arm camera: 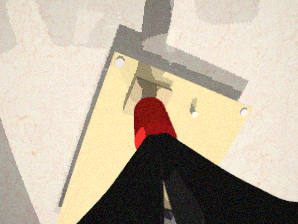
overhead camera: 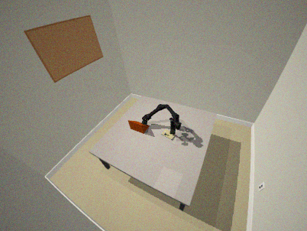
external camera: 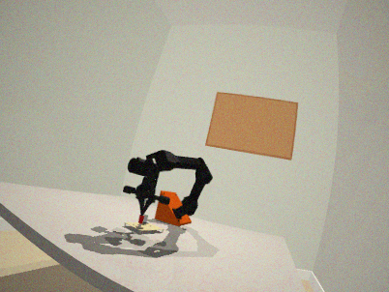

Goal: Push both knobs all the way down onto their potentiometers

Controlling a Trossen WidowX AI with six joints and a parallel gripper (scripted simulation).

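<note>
Right now my gripper tip is 20 mm above the red knob.
</note>
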